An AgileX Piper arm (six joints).
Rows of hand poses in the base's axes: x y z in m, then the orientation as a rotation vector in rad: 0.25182, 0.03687, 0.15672, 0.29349, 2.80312, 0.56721; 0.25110, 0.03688, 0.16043, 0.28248, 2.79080, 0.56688; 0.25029, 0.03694, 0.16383, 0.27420, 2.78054, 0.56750; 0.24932, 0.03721, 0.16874, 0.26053, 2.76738, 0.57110; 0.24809, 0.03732, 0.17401, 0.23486, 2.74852, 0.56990; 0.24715, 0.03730, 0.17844, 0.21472, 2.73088, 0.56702; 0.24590, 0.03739, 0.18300, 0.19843, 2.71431, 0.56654; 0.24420, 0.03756, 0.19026, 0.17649, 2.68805, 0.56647; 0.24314, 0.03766, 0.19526, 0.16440, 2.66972, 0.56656
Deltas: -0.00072, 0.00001, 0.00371, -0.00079, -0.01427, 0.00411; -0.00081, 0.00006, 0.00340, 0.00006, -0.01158, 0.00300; -0.00097, 0.00027, 0.00491, 0.00169, -0.01519, 0.00628; -0.00123, 0.00011, 0.00527, -0.00262, -0.02371, 0.01225; -0.00094, -0.00002, 0.00443, -0.00320, -0.02146, 0.00883; -0.00125, 0.00009, 0.00456, -0.00114, -0.01928, 0.00703; -0.00170, 0.00017, 0.00726, -0.00080, -0.02960, 0.00888; -0.00106, 0.00010, 0.00500, 0.00001, -0.01997, 0.00418
